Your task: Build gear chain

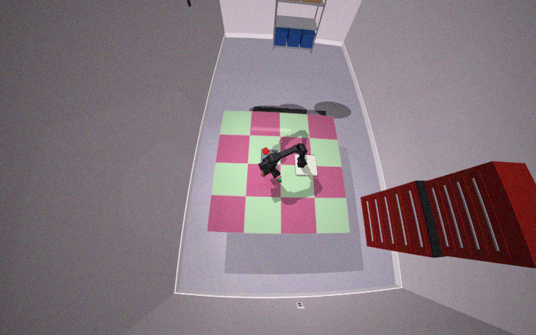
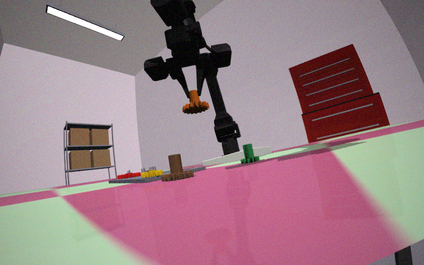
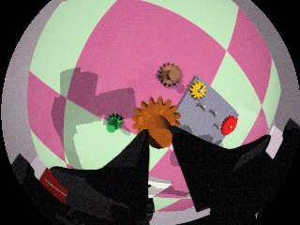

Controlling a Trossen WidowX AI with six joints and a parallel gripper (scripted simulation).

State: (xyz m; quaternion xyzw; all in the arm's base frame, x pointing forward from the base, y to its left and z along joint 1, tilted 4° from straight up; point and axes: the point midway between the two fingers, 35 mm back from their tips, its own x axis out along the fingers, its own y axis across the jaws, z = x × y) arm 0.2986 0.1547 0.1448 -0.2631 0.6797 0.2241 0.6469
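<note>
My gripper tip is 170 mm to the left of the grey board, 150 mm above it and 20 mm short of it. The rest, counted from my gripper tip: orange gear: 10 mm below; brown gear: 140 mm below, 60 mm ahead, 10 mm to the right; yellow gear: 140 mm below, 80 mm to the right, 70 mm ahead.
</note>
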